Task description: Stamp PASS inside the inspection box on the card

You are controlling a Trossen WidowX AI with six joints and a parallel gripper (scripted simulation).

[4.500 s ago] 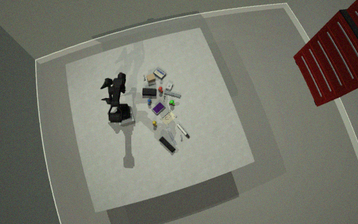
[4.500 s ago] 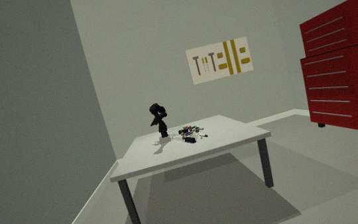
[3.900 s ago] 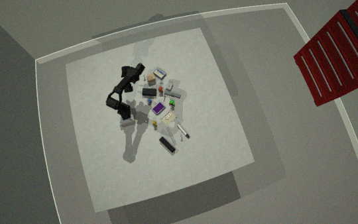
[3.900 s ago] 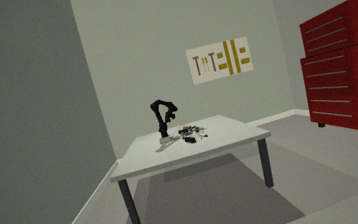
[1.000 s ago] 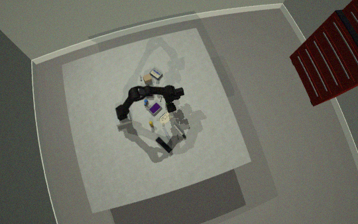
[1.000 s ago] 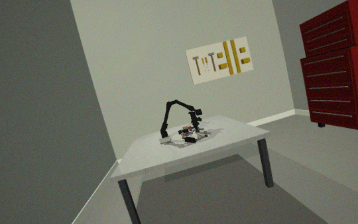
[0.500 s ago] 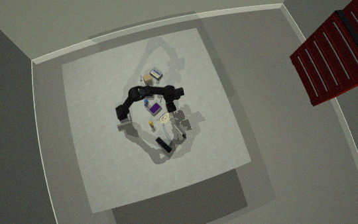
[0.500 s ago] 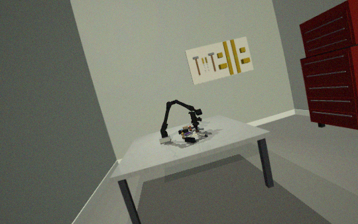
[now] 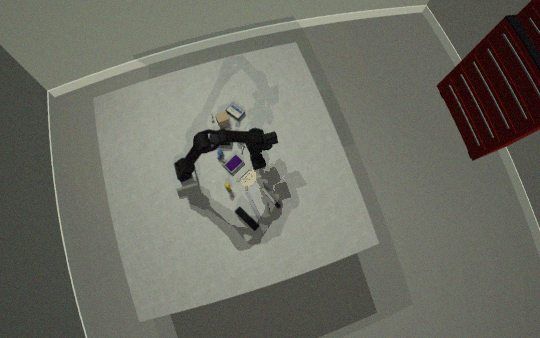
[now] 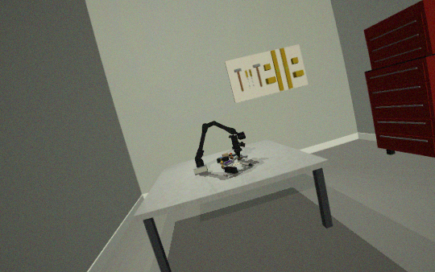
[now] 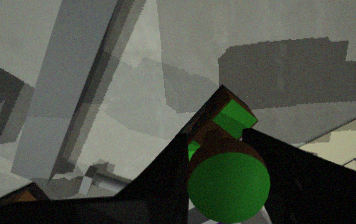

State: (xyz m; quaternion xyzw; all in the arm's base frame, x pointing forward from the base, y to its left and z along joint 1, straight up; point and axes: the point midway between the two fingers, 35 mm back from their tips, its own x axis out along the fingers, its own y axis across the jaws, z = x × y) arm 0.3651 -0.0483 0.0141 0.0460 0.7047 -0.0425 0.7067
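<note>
The ink pad is 11 cm behind my gripper tip, 1 cm to the left of it and 2 cm below it. Also, from my gripper tip: red stamp: 4 cm behind, 14 cm to the left, 1 cm below; then green stamp: right at my gripper tip; then cream card: 7 cm behind, 9 cm to the right, 3 cm below.
</note>
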